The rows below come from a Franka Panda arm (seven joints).
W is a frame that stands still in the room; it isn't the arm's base.
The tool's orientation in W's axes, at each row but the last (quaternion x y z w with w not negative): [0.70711, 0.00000, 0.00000, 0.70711]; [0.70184, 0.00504, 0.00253, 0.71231]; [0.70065, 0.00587, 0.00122, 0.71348]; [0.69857, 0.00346, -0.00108, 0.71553]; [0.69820, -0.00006, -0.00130, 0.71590]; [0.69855, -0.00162, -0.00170, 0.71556]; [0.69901, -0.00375, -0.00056, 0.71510]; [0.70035, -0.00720, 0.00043, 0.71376]
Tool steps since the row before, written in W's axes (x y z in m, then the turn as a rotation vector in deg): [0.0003, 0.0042, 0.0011, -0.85, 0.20, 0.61]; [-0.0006, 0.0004, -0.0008, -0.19, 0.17, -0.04]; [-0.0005, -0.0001, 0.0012, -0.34, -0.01, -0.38]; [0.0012, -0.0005, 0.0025, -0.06, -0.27, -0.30]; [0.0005, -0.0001, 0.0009, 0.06, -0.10, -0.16]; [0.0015, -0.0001, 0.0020, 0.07, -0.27, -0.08]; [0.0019, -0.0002, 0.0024, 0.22, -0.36, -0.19]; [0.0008, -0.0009, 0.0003, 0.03, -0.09, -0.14]
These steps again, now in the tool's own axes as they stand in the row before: [0.0003, 0.0011, -0.0042, -0.85, 0.61, -0.20]; [-0.0006, -0.0008, -0.0004, -0.19, -0.04, -0.17]; [-0.0005, 0.0012, 0.0001, -0.34, -0.38, 0.00]; [0.0012, 0.0025, 0.0006, -0.06, -0.31, 0.26]; [0.0005, 0.0009, 0.0001, 0.06, -0.16, 0.10]; [0.0015, 0.0020, 0.0001, 0.07, -0.09, 0.27]; [0.0019, 0.0024, 0.0002, 0.22, -0.20, 0.35]; [0.0008, 0.0003, 0.0009, 0.03, -0.14, 0.09]
